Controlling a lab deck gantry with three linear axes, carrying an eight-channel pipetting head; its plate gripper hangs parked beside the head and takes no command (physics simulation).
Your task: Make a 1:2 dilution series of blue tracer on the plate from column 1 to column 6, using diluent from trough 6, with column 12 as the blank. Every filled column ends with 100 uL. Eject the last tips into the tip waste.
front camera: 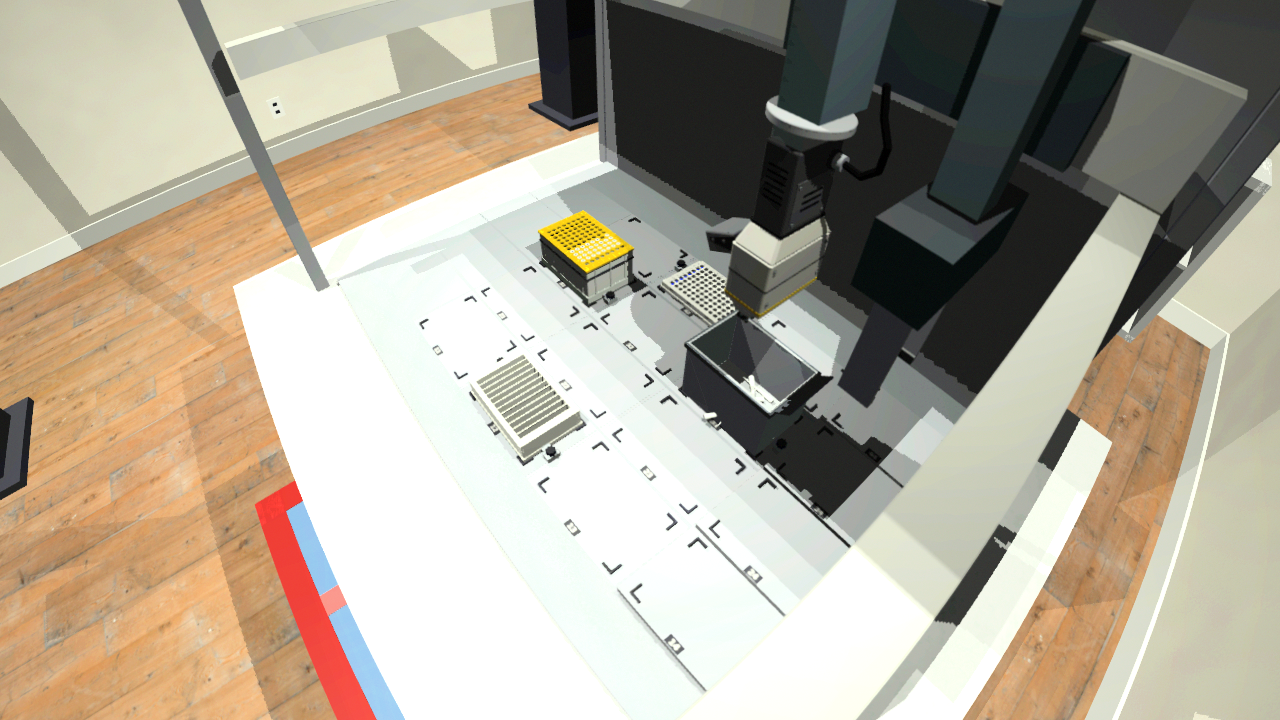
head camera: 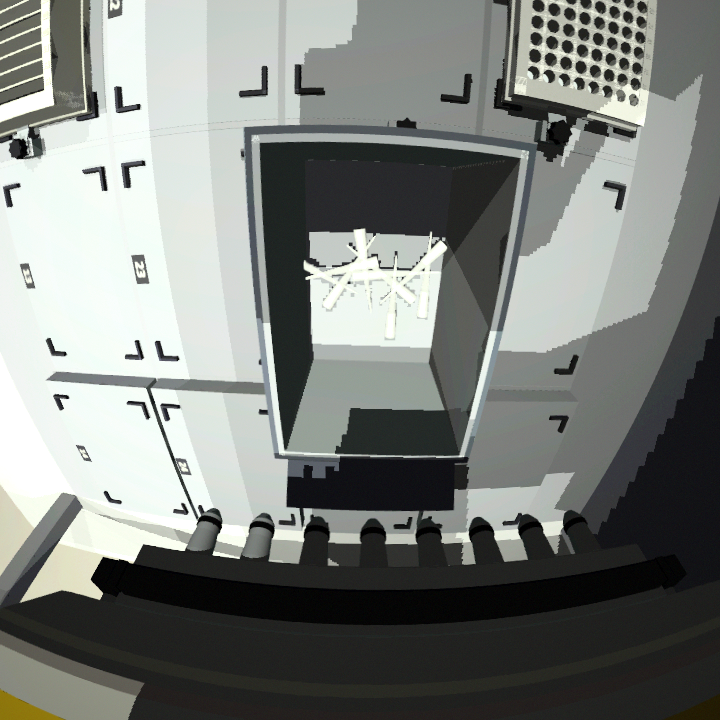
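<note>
The pipetting head (front camera: 776,268) (head camera: 389,604) is above the rear part of the deck, by the tip waste. Its nozzles (head camera: 372,533) are bare, with dark rings and no tips. The tip waste (front camera: 723,402) (head camera: 257,268) is an open dark bin with several loose white tips (front camera: 759,391) (head camera: 390,322) on its floor. The white well plate (front camera: 702,291) (head camera: 587,53) shows blue wells along its left edge in the front view and is partly hidden by the head. The trough block (front camera: 528,402) (head camera: 23,60) stands nearer the front. The parked plate gripper (front camera: 870,358) hangs beside the head; its opening is unclear.
A yellow-topped tip rack (front camera: 586,243) stands at the back left of the deck, part filled with pale tips. A small pale piece (front camera: 709,417) shows beside the waste's foot. A deck post (front camera: 268,170) and a pale beam (front camera: 1011,385) frame the deck.
</note>
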